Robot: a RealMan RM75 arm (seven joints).
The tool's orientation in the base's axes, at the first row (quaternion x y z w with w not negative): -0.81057, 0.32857, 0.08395, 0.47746
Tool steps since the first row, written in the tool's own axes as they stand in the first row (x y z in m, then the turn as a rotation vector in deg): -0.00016, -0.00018, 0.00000, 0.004, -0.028, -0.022; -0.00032, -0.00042, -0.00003, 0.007, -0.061, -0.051; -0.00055, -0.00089, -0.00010, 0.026, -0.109, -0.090; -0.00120, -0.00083, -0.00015, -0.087, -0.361, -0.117; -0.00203, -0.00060, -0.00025, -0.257, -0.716, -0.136; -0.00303, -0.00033, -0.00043, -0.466, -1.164, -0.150; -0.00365, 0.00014, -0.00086, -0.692, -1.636, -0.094; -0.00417, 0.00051, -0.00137, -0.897, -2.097, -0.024; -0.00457, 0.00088, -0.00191, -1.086, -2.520, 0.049; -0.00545, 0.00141, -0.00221, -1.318, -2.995, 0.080; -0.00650, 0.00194, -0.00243, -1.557, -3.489, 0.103
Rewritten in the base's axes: -0.00001, 0.00013, 0.00020, 0.016, -0.011, 0.030; 0.00001, 0.00026, 0.00046, 0.034, -0.025, 0.068; 0.00010, 0.00046, 0.00094, 0.071, -0.051, 0.114; -0.00044, 0.00069, 0.00122, 0.133, 0.061, 0.361; -0.00124, 0.00091, 0.00148, 0.217, 0.238, 0.702; -0.00221, 0.00112, 0.00183, 0.328, 0.468, 1.126; -0.00305, 0.00089, 0.00200, 0.453, 0.772, 1.537; -0.00377, 0.00058, 0.00224, 0.590, 1.074, 1.924; -0.00440, 0.00020, 0.00244, 0.717, 1.359, 2.274; -0.00545, 0.00017, 0.00261, 0.835, 1.646, 2.704; -0.00663, 0.00029, 0.00282, 0.958, 1.935, 3.154
